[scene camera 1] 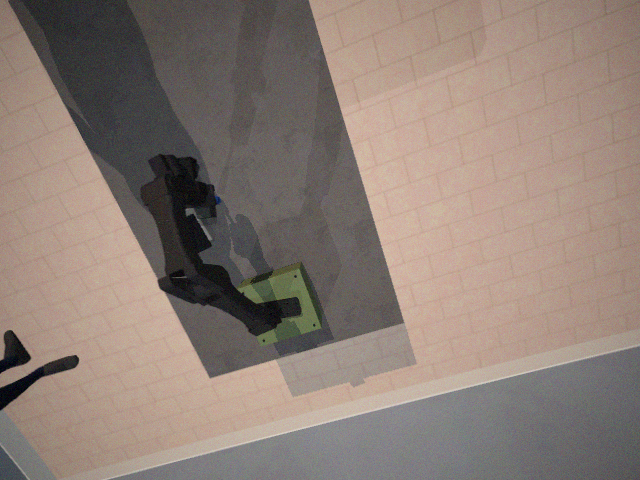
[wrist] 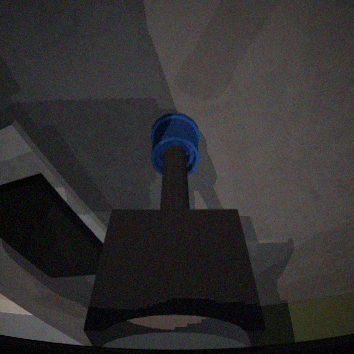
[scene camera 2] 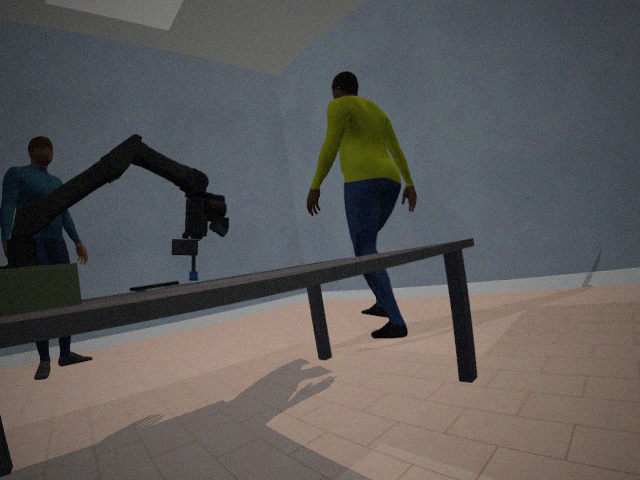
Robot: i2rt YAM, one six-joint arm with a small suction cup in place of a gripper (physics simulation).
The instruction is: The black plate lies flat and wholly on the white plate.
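Places are measured from the arm's base along level axes (x left, y back, z up), in millimetres.
Pixels of known places: hand, tool point: (scene camera 1: 217,200) (wrist: 174,134) (scene camera 2: 193,280); arm's base, link origin: (scene camera 1: 273,309) (scene camera 2: 23,271).
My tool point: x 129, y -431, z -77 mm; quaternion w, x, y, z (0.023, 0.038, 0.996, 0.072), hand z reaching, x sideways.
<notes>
Ahead of a thing's pixels: the offset from my tool point to its top centre. Level surfaces: height alone.
The black plate @[dy +110, dx +135, dz +5 mm] (scene camera 1: 195,233) (scene camera 2: 155,285) (wrist: 47,227) is a thin dark slab. In the wrist view it overlaps the white plate @[dy +80, dx +145, dz -6 mm] (scene camera 1: 206,227) (wrist: 20,155), whose pale surface shows along its upper and right sides. The lower side of the white plate is hidden, so I cannot tell whether the black plate lies wholly on it. My blue suction cup (scene camera 1: 217,199) (scene camera 2: 193,275) (wrist: 175,142) points down close above the table, beside the plates and apart from the black plate. The suction is on, and no plate hangs from the cup.
The green block (scene camera 1: 292,326) (scene camera 2: 41,288) stands at the arm's base on the dark table @[dz -14 mm] (scene camera 1: 361,289) (scene camera 2: 361,262). A person in yellow (scene camera 2: 364,139) and a person in blue (scene camera 2: 38,193) stand behind the table. Shadows of the arm fall across the table top.
</notes>
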